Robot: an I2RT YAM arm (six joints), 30 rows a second.
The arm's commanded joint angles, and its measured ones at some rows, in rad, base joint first. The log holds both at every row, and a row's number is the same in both.
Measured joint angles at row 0: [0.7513 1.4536 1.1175 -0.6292 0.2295 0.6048]
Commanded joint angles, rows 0 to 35: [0.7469 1.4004 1.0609 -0.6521 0.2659 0.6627]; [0.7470 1.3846 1.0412 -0.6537 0.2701 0.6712]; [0.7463 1.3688 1.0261 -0.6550 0.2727 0.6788]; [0.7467 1.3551 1.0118 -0.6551 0.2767 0.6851]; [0.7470 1.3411 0.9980 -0.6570 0.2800 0.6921]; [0.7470 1.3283 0.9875 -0.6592 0.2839 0.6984]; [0.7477 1.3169 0.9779 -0.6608 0.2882 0.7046]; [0.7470 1.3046 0.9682 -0.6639 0.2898 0.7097]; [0.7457 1.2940 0.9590 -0.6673 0.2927 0.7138]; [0.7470 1.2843 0.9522 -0.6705 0.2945 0.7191]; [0.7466 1.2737 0.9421 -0.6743 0.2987 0.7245]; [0.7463 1.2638 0.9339 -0.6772 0.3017 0.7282]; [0.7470 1.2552 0.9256 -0.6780 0.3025 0.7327]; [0.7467 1.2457 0.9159 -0.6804 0.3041 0.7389]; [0.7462 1.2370 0.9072 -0.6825 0.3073 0.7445]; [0.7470 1.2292 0.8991 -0.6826 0.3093 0.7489]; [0.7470 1.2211 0.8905 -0.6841 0.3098 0.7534]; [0.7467 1.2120 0.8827 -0.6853 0.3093 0.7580]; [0.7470 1.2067 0.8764 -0.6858 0.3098 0.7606]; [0.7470 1.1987 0.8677 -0.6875 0.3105 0.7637]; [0.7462 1.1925 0.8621 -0.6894 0.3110 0.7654]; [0.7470 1.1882 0.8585 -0.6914 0.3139 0.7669]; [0.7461 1.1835 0.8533 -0.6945 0.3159 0.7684]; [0.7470 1.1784 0.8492 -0.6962 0.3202 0.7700]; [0.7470 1.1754 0.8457 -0.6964 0.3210 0.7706]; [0.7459 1.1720 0.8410 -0.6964 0.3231 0.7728]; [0.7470 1.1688 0.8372 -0.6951 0.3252 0.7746]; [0.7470 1.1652 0.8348 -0.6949 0.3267 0.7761]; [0.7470 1.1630 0.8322 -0.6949 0.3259 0.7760]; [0.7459 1.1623 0.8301 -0.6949 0.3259 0.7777]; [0.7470 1.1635 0.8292 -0.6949 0.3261 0.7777]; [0.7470 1.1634 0.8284 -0.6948 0.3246 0.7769]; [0.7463 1.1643 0.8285 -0.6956 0.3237 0.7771]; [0.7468 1.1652 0.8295 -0.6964 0.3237 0.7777]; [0.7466 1.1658 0.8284 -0.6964 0.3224 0.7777]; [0.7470 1.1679 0.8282 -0.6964 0.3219 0.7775]
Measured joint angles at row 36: [0.7509 1.1770 0.8410 -0.6735 0.3008 0.7593]
